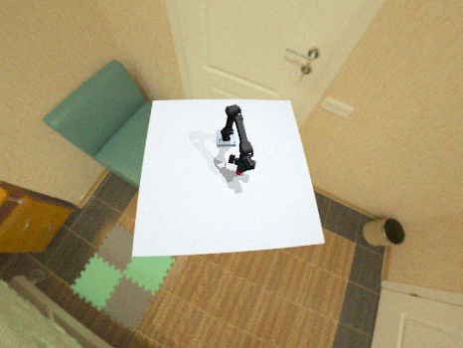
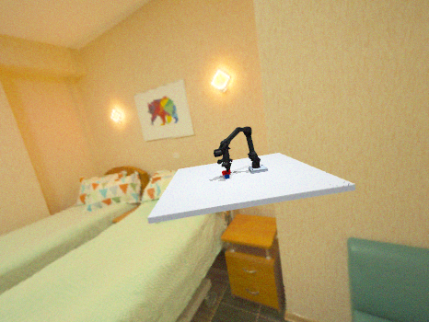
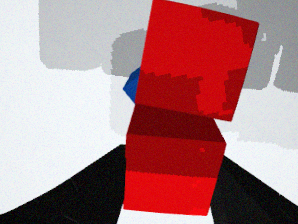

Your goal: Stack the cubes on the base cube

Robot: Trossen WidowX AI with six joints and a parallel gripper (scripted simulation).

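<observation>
My gripper tip is now 20 mm short of the blue cube, 10 mm to the left of it and 40 mm above it.
</observation>
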